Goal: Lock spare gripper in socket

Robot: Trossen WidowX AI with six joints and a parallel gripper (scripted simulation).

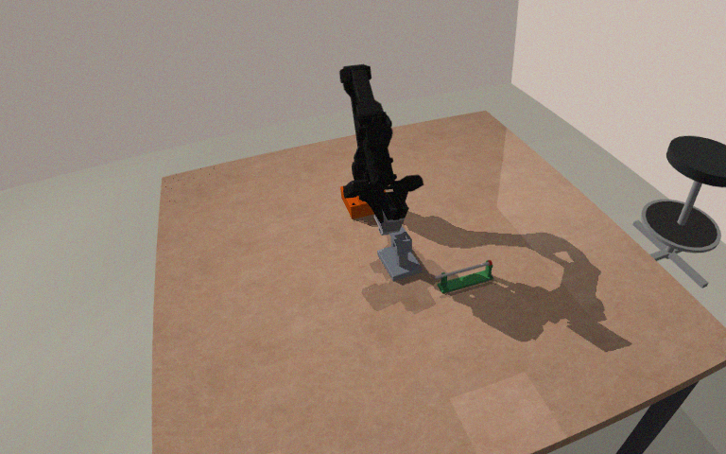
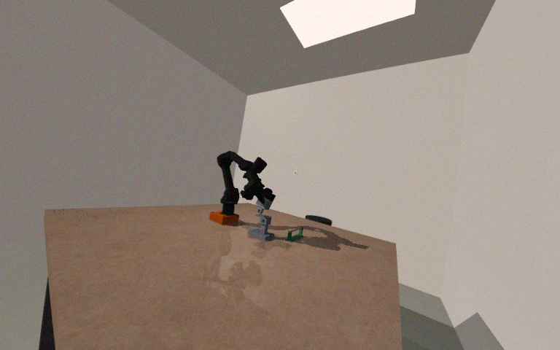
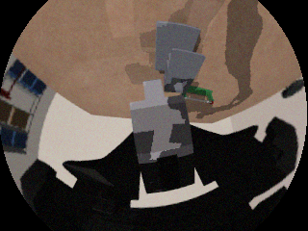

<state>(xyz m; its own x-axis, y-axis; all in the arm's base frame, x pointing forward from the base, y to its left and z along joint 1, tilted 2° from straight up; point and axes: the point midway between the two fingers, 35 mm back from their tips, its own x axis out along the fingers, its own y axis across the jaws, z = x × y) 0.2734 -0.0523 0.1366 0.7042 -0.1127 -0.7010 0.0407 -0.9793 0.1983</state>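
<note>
Right now my gripper tip is 11 cm short of the green cradle, 15 cm to the right of it and 14 cm above it. From my gripper tip the other things lie so: spare gripper 1 cm behind, 1 cm above; then grey mount 2 cm behind, 3 cm to the left, 11 cm below.
</note>
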